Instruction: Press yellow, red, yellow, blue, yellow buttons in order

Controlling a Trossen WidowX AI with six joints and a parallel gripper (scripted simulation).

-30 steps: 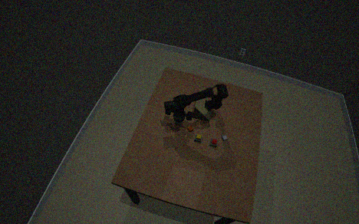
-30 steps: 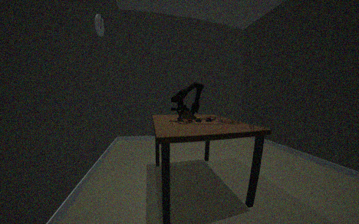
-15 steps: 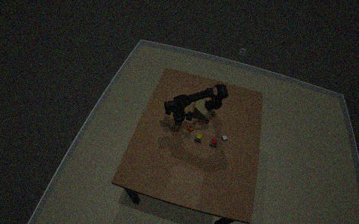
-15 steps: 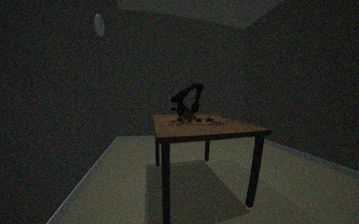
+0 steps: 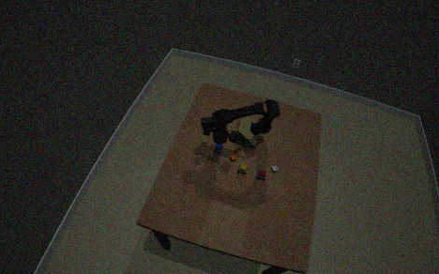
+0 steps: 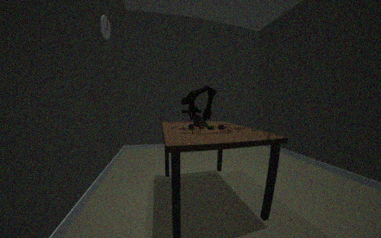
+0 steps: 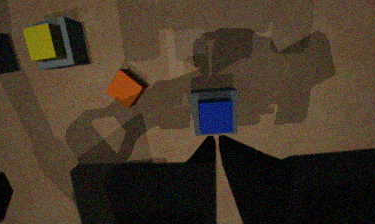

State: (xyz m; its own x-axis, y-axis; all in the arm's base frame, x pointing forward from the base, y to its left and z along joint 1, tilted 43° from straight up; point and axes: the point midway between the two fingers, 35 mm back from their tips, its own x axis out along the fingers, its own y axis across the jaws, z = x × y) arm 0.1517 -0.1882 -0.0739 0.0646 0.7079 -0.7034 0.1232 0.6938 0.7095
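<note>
My gripper tip is now 10 mm to the left of the blue button and 50 mm above it. Also, from my gripper tip: orange block: 50 mm ahead, 90 mm to the left, 70 mm below; yellow button: 110 mm ahead, 150 mm to the left, 50 mm below; red button: 130 mm ahead, 260 mm to the left, 50 mm below.
</note>
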